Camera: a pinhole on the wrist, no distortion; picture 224 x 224 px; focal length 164.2 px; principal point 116.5 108.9 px. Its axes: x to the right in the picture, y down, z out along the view. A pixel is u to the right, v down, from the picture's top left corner.
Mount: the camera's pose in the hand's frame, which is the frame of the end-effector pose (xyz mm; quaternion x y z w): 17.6 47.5 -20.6 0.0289 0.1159 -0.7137 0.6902
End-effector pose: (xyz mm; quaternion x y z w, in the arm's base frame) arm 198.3 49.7 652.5 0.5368 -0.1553 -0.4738 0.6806
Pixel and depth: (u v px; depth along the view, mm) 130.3 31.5 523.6
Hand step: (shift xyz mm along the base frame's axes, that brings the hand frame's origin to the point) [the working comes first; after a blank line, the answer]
In the camera's frame: 44.0 -246.8 523.6

-498.2 -159.6 155.1
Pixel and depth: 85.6 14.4 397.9
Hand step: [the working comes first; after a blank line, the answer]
In the camera's frame: -74.9 -229.0 397.9

-354.0 -111.3 239.5
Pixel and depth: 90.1 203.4 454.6
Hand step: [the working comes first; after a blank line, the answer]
In the camera's frame: -73.1 261.6 454.6

-112.3 -507.1 69.7
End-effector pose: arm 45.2 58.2 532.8 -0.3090 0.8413 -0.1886 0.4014
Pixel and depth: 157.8 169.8 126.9
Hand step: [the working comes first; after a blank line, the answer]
In the camera's frame: 31.9 47.1 126.9

37.6 -66.5 -92.3
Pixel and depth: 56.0 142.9 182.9
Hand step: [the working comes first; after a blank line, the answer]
In the camera's frame: -67.4 37.9 182.9

64.8 -9.7 -187.8
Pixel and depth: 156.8 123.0 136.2
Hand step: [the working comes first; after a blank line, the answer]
In the camera's frame: 33.4 11.7 136.2

65.6 -46.5 -79.7
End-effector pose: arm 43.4 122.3 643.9 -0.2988 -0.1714 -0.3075 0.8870
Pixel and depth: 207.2 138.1 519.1
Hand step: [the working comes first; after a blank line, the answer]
In the camera's frame: 286.7 92.3 519.1

-152.5 -22.5 538.0
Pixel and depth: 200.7 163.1 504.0
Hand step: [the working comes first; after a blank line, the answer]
In the camera's frame: 258.4 166.4 504.0

-76.5 -47.9 547.3
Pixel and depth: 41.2 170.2 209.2
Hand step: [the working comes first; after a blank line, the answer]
In the camera's frame: -95.9 78.1 209.2

133.1 128.3 166.0
